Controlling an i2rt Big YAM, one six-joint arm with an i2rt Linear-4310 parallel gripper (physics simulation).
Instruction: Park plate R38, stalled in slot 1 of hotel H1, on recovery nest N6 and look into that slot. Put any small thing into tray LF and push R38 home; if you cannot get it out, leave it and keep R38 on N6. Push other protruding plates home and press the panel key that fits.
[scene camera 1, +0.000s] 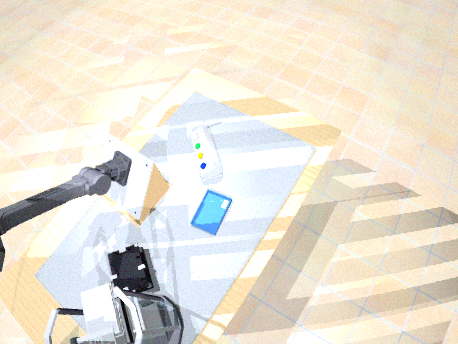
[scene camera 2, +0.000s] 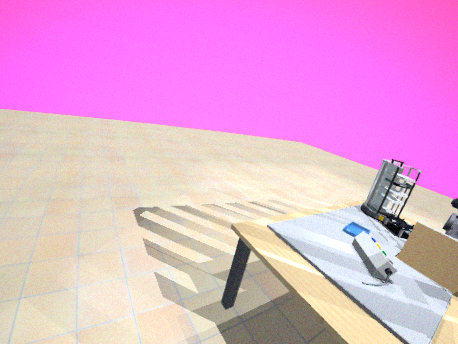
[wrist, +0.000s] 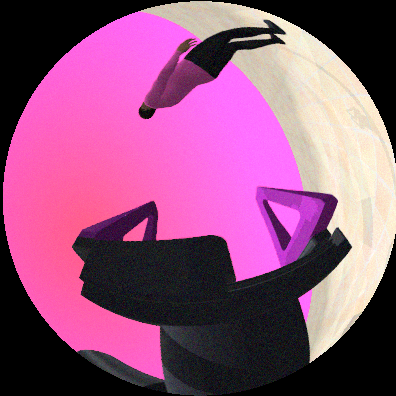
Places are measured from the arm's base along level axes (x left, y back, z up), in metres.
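Pixels of known places: gripper, fingertip midpoint: (wrist: 206, 199); arm's base, origin of the base link: (scene camera 1: 121, 168) (scene camera 2: 447, 247).
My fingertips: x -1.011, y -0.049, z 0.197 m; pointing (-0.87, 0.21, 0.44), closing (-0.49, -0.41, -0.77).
Observation:
For each thing: its top centre in the pictures, then the offset to it from my fingertips. Level surfaces: height alone.
- tall hotel rack, middle of its top: (scene camera 1: 85, 336) (scene camera 2: 402, 162) dx +0.611, dy -0.376, dz +0.066 m
- black nest-like base, middle of its top: (scene camera 1: 125, 268) (scene camera 2: 403, 221) dx +0.732, dy -0.202, dz -0.258 m
- blue tray, middle of its top: (scene camera 1: 211, 210) (scene camera 2: 357, 229) dx +1.090, dy -0.309, dz -0.316 m
- white key panel, middle of its top: (scene camera 1: 203, 146) (scene camera 2: 378, 245) dx +1.282, dy -0.143, dz -0.250 m
- mat, its level: dz -0.334 m
My gripper (wrist: 206, 199) is open and empty, its purple fingers wide apart, with the pink background and floor beyond them. I cannot make it out in the scene views. A tall hotel rack (scene camera 2: 381, 185) with several pale shelves or plates stands at the table's far end; its top and frame show at the bottom of scene camera 1. R38, the slot numbers and any small thing inside are too small to tell. A black nest-like base (scene camera 1: 131, 270) lies beside the rack. A blue tray (scene camera 1: 210, 214) (scene camera 2: 355, 229) lies near a white key panel (scene camera 1: 212, 156) (scene camera 2: 371, 255) with green, yellow and blue keys.
A tilted board, white on one side (scene camera 1: 135, 175) and brown on the other (scene camera 2: 432, 257), stands over the mat (scene camera 1: 270, 155) (scene camera 2: 320, 245), with a dark jointed arm (scene camera 1: 50, 200) at it. A cable trails from the panel. A person (wrist: 192, 82) stands beyond the gripper.

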